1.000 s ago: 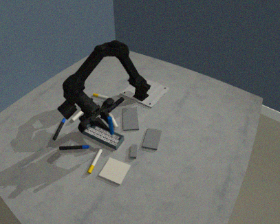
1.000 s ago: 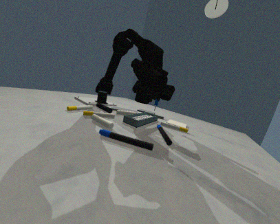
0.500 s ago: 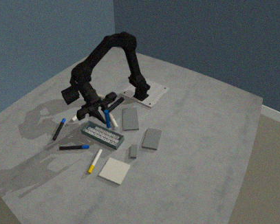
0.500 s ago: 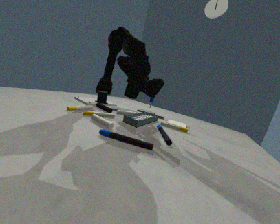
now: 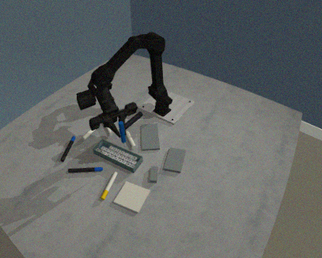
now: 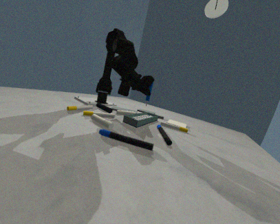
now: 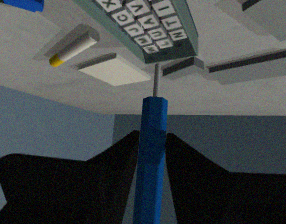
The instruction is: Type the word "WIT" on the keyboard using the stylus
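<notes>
My gripper tip is now 14 cm to the right of the small grey block and 11 cm above it. From my gripper tip the other things lie so: white pad 12 cm ahead, 14 cm to the left, 12 cm below; thin grey tip 5 cm below; blue stylus 1 cm below.
</notes>
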